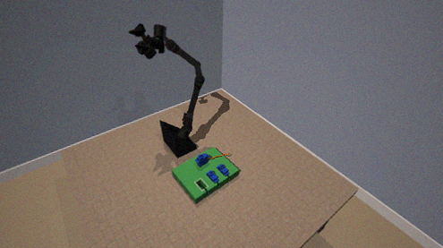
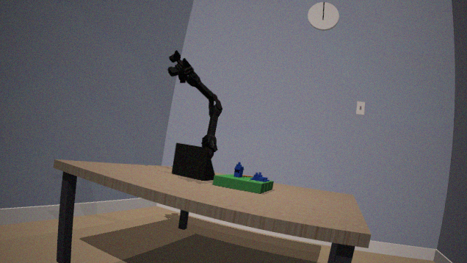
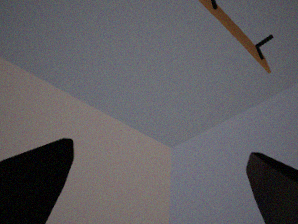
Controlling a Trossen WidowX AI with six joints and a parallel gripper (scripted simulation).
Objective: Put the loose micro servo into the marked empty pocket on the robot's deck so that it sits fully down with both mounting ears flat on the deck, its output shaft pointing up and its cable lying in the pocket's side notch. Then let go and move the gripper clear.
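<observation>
Now: the green deck 650 mm below my gripper tip, 410 mm ahead of it and 150 mm to the left of it.
</observation>
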